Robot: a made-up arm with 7 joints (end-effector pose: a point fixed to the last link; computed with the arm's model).
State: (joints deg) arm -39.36 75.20 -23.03 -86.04 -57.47 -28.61 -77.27
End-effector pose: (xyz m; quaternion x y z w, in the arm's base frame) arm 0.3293 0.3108 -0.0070 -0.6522 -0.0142 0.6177 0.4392
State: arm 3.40 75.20 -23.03 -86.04 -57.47 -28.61 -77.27
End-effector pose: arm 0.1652 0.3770 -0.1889 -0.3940 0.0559 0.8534 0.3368
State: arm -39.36 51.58 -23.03 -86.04 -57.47 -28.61 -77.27
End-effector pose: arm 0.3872 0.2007 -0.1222 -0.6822 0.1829 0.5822 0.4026
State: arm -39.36 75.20 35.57 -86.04 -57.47 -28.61 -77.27
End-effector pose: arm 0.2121 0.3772 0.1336 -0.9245 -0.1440 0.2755 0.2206
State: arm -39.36 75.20 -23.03 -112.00 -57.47 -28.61 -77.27
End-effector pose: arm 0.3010 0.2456 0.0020 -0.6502 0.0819 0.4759 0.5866
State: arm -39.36 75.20 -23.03 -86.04 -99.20 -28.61 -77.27
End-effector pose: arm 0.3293 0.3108 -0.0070 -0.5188 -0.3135 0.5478 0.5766
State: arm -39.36 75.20 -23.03 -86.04 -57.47 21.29 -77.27
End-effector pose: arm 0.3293 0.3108 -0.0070 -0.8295 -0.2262 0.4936 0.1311
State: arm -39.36 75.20 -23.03 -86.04 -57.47 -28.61 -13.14
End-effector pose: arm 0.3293 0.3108 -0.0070 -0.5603 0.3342 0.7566 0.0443
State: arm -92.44 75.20 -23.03 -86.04 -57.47 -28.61 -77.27
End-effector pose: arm 0.2880 0.2054 0.2828 -0.8450 -0.0974 0.2116 0.4813
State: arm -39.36 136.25 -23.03 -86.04 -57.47 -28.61 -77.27
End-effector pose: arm 0.0717 0.3064 0.3257 -0.4531 -0.5006 0.5876 0.4459
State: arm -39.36 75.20 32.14 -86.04 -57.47 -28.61 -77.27
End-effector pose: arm 0.2224 0.3726 0.1297 -0.9147 -0.1371 0.2984 0.2356
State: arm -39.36 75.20 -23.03 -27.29 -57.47 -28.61 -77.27
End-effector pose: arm 0.2800 0.4538 -0.0471 -0.5365 -0.2216 0.8135 0.0362
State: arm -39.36 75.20 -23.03 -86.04 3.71 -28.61 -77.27
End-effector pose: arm 0.3293 0.3108 -0.0070 -0.6910 0.4167 0.5736 0.1405
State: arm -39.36 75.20 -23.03 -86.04 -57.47 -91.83 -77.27
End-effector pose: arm 0.3293 0.3108 -0.0070 -0.2596 0.2530 0.6086 0.7058
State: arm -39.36 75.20 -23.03 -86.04 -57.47 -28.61 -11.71
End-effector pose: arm 0.3293 0.3108 -0.0070 -0.5561 0.3412 0.7571 0.0348
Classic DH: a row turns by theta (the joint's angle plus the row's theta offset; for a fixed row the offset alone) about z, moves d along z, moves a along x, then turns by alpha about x. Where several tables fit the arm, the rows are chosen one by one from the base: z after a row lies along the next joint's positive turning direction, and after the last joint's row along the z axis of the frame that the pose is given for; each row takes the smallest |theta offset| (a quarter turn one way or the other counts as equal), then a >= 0, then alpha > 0; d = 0 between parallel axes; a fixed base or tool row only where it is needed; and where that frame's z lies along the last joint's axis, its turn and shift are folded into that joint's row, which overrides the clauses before.
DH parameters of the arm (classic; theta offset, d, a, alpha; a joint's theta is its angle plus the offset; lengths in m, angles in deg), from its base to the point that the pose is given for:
base (fixed): 0 0 0 -70
joint 1: 90 0 0 90
joint 2: 70 0 0 -90
joint 3: -90 -0.3768 0.0423 -90
joint 4: 0 0 -0.0192 90
joint 5: 0 -0.1583 0 -90
joint 6: 0 0 0 90
joint 7: 0 0 0 0

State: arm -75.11 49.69 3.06 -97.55 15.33 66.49 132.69
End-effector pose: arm 0.3615 0.1449 0.1723 -0.6409 -0.5155 0.4812 0.3032
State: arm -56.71 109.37 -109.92 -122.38 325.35 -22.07 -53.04
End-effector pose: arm 0.1144 0.3395 -0.0372 -0.1466 0.2406 0.9431 0.1767
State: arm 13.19 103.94 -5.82 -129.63 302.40 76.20 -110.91
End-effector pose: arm 0.1599 0.2996 0.0162 -0.7078 -0.5713 0.3579 0.2108
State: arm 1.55 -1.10 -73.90 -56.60 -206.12 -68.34 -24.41
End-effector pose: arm 0.0349 -0.1663 -0.4779 0.0070 -0.2082 0.5605 0.8015
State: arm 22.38 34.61 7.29 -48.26 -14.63 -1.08 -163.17
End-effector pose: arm -0.0457 0.3042 -0.4167 -0.2363 -0.2978 0.9237 0.0470
